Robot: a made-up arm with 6 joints.
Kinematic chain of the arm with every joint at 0, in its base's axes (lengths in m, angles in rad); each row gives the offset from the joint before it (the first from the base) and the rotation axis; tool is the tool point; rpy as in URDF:
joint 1: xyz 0 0 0.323 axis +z
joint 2: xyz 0 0 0 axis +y
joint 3: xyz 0.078 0 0.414 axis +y
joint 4: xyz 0.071 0 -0.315 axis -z
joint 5: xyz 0 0 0 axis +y
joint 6: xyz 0.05 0 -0.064 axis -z
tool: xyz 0 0 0 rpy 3.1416 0 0
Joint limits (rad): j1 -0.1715..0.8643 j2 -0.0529..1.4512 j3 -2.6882..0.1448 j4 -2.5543..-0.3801 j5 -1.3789..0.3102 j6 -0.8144..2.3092
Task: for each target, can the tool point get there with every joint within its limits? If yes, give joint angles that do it. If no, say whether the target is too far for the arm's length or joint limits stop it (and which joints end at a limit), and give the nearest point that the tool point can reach.
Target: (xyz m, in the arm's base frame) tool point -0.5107 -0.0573 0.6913
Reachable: no: joint limits stop it (at a limit: joint 1, joint 2, joint 3) | nearest point -0.0084 0.0579 0.4543 | short by 0.567 m
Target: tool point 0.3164 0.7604 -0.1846
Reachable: no: too far | nearest point 0.3816 0.5311 -0.0103 | short by 0.295 m
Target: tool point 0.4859 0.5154 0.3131
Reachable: yes | joints 0.7261 1.1770 -2.3645 -2.2532 -0.9909 1.8189
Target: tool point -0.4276 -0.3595 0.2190
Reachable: no: joint limits stop it (at a limit: joint 1, joint 2, joint 3, joint 5) | nearest point -0.0026 0.0381 0.2253 | short by 0.582 m
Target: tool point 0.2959 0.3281 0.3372
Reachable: yes | joints 0.6852 0.4689 -0.7202 -1.2279 -0.3981 -0.4407
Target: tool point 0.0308 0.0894 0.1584
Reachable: yes | joints 0.7809 1.3155 -0.1206 -1.8945 0.0887 0.7334
